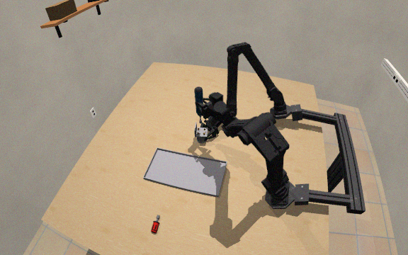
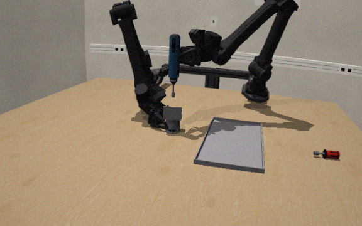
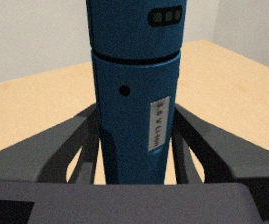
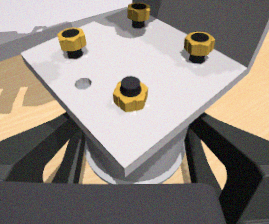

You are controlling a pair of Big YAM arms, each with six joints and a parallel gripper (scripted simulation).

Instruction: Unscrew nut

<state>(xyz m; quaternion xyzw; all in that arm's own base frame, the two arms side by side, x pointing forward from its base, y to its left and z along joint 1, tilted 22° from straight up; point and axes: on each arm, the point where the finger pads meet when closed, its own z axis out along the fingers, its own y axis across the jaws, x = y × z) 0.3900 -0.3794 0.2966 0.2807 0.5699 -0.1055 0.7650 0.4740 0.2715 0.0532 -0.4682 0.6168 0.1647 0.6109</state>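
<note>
Now: right hand 5 cm below the grey bracket. The rest, counted from my right hand: shallow grey tray (25 cm to the left, 4 cm ahead, 2 cm below); then small red-handled screwdriver (59 cm to the left, 9 cm ahead, 1 cm below).
</note>
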